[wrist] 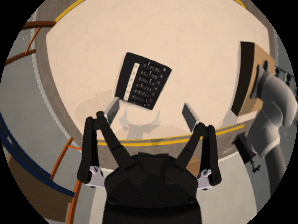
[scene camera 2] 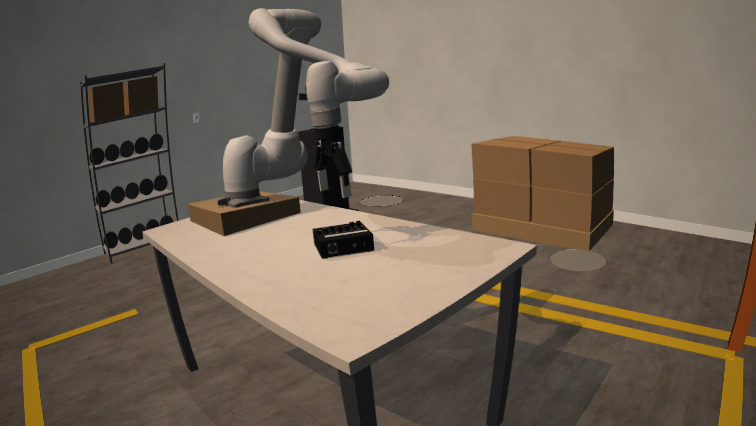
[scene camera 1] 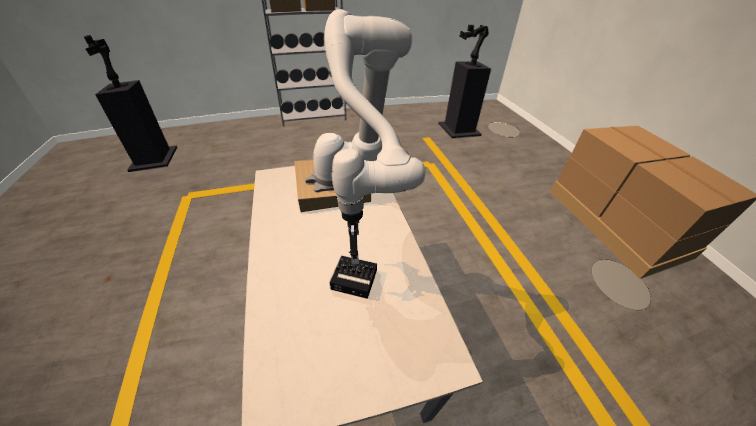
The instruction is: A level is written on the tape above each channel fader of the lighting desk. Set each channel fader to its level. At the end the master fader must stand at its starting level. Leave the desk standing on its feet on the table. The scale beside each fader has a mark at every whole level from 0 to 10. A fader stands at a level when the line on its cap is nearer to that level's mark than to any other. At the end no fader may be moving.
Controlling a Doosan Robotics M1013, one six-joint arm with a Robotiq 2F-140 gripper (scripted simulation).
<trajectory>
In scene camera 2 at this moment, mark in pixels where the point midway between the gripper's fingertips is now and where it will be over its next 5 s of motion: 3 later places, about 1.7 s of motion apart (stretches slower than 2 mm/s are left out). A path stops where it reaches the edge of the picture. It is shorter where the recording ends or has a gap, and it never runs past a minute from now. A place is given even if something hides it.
My gripper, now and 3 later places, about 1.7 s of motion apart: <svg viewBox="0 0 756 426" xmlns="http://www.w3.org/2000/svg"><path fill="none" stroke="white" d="M335 193L340 217L341 226L341 230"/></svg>
</trajectory>
